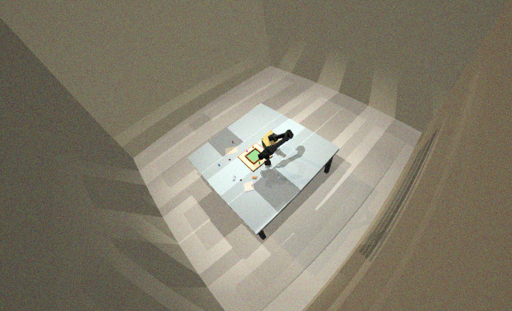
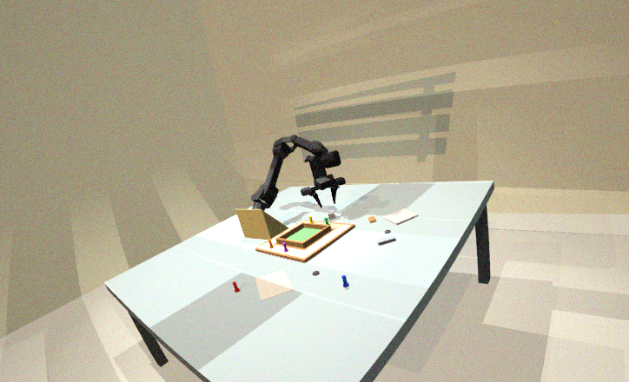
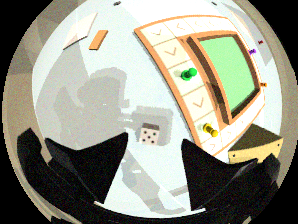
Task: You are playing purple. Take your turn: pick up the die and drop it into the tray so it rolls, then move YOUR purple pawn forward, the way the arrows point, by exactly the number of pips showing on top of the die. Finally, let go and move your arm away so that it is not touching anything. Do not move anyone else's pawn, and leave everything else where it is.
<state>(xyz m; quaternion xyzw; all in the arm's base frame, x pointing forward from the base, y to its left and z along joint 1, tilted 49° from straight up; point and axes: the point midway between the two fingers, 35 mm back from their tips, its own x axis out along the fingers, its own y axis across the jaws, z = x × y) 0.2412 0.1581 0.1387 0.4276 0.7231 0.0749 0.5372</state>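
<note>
Now: the white die 5 cm below my gripper tip, 1 cm to the left of it and 1 cm behind it. The rest, counted from my gripper tip: green tray: 19 cm to the right, 6 cm below, 2 cm ahead; then yellow pawn: 7 cm to the right, 5 cm behind, 4 cm below; then green pawn: 7 cm to the right, 5 cm ahead, 4 cm below.
</note>
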